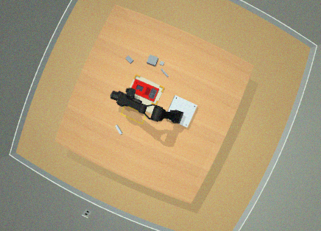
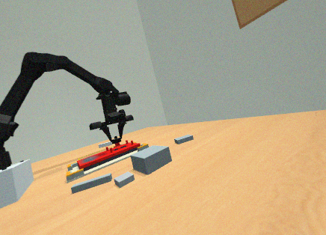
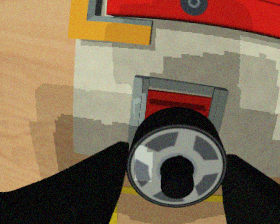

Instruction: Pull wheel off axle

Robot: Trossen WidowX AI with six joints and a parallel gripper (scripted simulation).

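The upright axle is 1 cm below my gripper tip. From my gripper tip the other things lie so: wheel: right at my gripper tip.
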